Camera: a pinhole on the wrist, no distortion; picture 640 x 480 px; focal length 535.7 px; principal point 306.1 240.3 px. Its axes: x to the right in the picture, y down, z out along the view. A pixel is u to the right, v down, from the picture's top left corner.
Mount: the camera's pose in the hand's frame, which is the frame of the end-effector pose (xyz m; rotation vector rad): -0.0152 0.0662 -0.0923 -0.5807 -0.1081 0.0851
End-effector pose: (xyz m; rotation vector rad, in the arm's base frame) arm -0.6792 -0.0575 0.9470 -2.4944 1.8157 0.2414
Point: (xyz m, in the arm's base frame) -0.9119 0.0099 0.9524
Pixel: 36.3 390.4
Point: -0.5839 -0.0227 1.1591
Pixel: behind the camera
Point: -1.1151 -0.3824 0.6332
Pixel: 619.8 365.2
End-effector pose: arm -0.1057 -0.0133 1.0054 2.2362 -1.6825 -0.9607
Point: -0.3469 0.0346 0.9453
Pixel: 288.2 67.7
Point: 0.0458 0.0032 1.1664
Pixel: behind the camera
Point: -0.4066 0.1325 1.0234
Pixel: 95.5 173.8
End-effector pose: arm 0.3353 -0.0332 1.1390 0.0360 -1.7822 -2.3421
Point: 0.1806 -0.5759 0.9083
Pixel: behind the camera
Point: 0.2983 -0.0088 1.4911
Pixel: 525.8 399.3
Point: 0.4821 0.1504 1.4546
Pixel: 203.0 237.1
